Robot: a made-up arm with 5 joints.
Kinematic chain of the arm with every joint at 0, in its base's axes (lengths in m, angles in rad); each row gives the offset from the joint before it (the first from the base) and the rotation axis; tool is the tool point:
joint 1: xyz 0 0 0.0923 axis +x
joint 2: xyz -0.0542 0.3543 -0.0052 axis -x
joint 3: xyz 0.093 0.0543 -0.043 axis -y
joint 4: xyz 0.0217 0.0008 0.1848 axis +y
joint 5: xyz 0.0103 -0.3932 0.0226 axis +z
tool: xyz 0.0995 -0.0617 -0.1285
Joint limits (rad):
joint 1: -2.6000..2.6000
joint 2: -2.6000..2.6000
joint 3: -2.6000..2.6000
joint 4: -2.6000..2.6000
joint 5: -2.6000..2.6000
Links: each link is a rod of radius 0.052 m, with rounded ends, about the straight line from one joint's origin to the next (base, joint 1, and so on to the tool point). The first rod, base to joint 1, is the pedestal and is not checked.
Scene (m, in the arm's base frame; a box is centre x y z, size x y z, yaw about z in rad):
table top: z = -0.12
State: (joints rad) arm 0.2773 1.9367 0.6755 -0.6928 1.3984
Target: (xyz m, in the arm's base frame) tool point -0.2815 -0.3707 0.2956
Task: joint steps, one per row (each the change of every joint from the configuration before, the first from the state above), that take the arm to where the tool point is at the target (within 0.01 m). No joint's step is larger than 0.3 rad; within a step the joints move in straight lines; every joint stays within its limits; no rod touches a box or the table.
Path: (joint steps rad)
1: 0.2629 -0.1107 0.1789 -0.1360 -0.0956
2: 0.2629 -0.1107 0.1789 -0.1360 -0.0956
3: 0.2629 -0.1108 0.1788 -0.1360 -0.0956
4: 0.2630 -0.1107 0.1789 -0.1360 -0.0956
5: 0.2629 -0.1107 0.1789 -0.1360 -0.0956
6: 0.2629 -0.1107 0.1789 -0.1361 -0.0956

